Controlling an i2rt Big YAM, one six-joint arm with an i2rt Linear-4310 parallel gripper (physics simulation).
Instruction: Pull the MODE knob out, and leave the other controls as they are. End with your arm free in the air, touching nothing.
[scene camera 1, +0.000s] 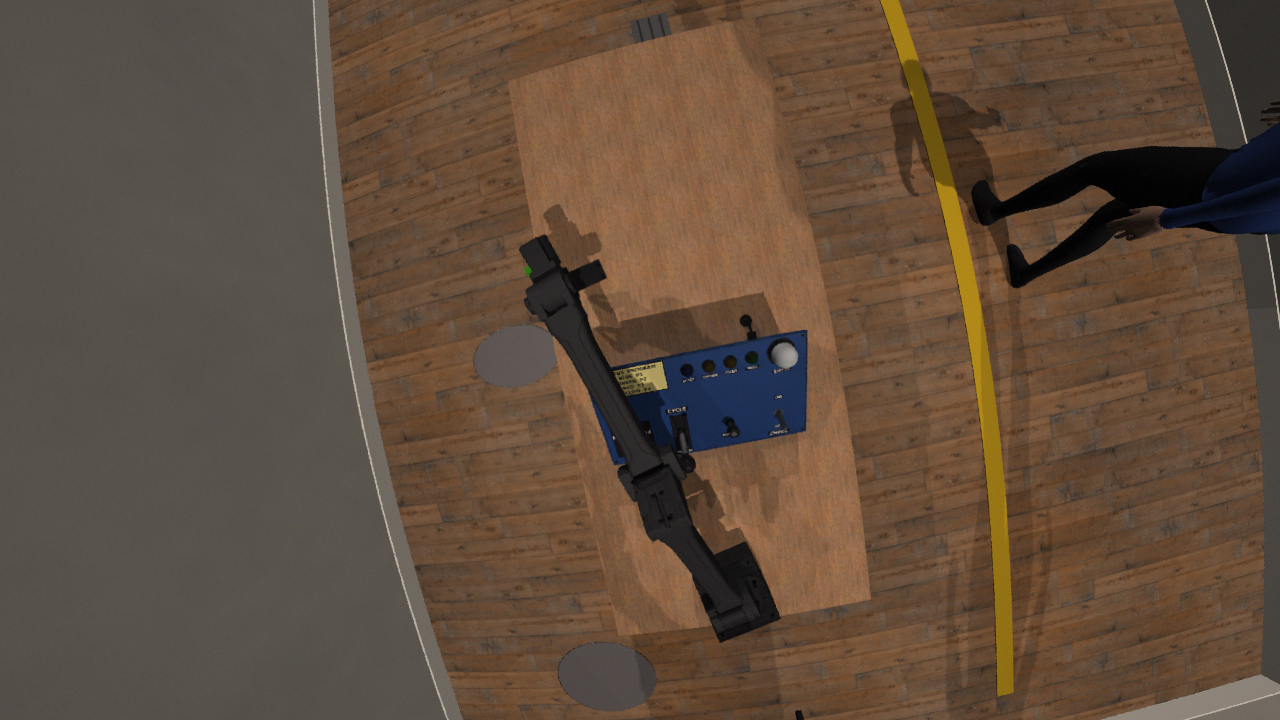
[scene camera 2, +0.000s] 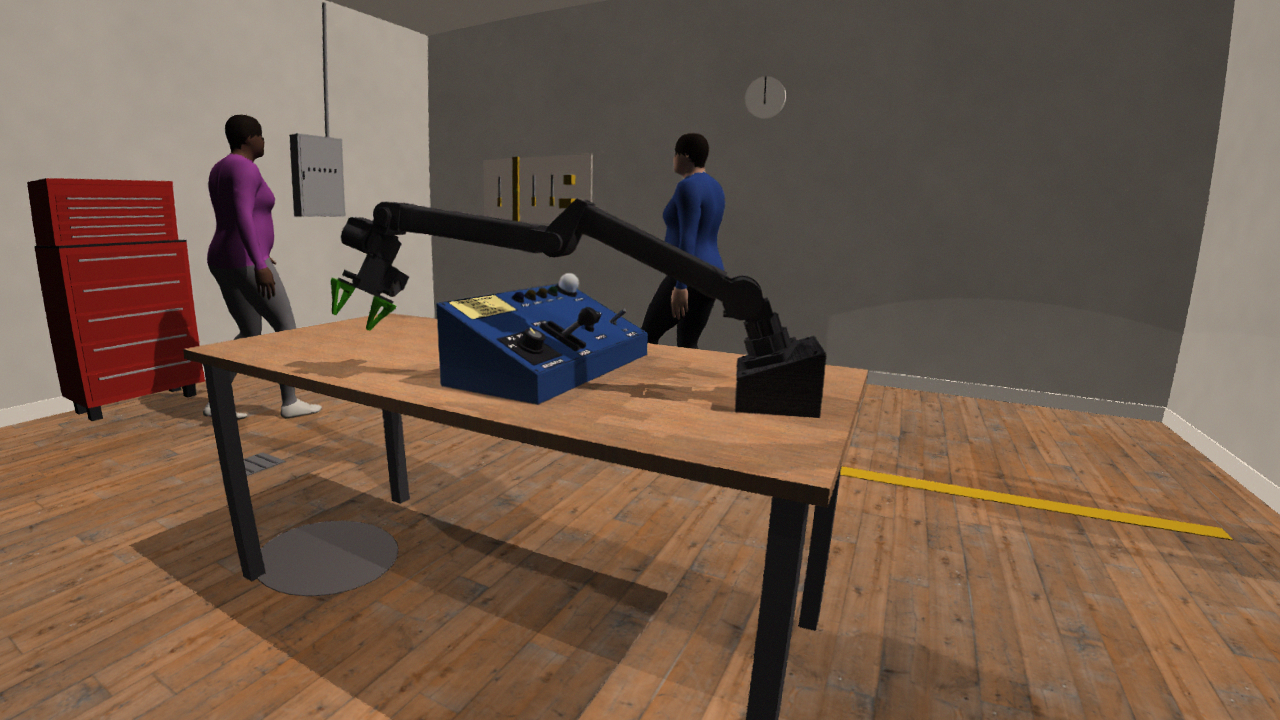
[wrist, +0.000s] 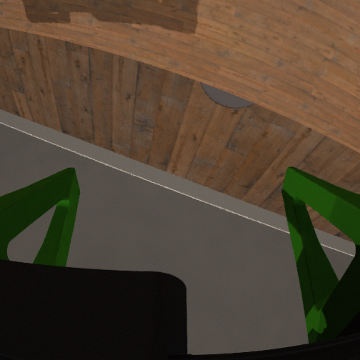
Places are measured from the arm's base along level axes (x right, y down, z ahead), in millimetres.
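Pixels of known places: gripper, between the fingertips: (scene camera 2: 350, 322); arm's base, origin of its link: (scene camera 2: 771, 356).
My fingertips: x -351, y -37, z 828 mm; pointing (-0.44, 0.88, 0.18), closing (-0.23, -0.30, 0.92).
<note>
Ahead of a thing's pixels: the offset from my fingertips to its top centre. "pt": to the spot under its first point. Level surfaces: height alone.
The blue control panel (scene camera 1: 751, 394) (scene camera 2: 487, 371) stands on the table. Several small dark knobs run along its top beside a white dome {pt dx +501, dy -79, dz -222 mm} (scene camera 1: 784, 354) (scene camera 2: 568, 283). A short black knob {dx +388, dy -9, dz -388 mm} (scene camera 1: 731, 428) stands low on the panel between the CYCLE lever {dx +269, dy -14, dz -408 mm} (scene camera 1: 682, 437) and a toggle {dx +508, dy -1, dz -384 mm} (scene camera 1: 780, 419) (scene camera 2: 618, 315). A rotary selector {dx +148, dy -2, dz -393 mm} (scene camera 2: 532, 340) sits at the other end, partly under the arm in the overhead view. Most labels are too small to read, so I cannot tell which knob is MODE. My gripper (scene camera 1: 528, 269) (scene camera 2: 352, 320) (wrist: 180, 178) is open and empty, in the air beyond the panel's note end.
The arm's forearm passes above the panel's note end, near the yellow note {pt dx +195, dy -34, dz -232 mm} (scene camera 1: 640, 378) (scene camera 2: 483, 306). A black ball-ended lever {pt dx +478, dy +112, dz -131 mm} (scene camera 1: 746, 320) sticks out behind the panel. The wooden table {dy +129 mm} (scene camera 1: 662, 179) (scene camera 2: 358, 344) has an edge near my gripper. Two people stand beyond the table.
</note>
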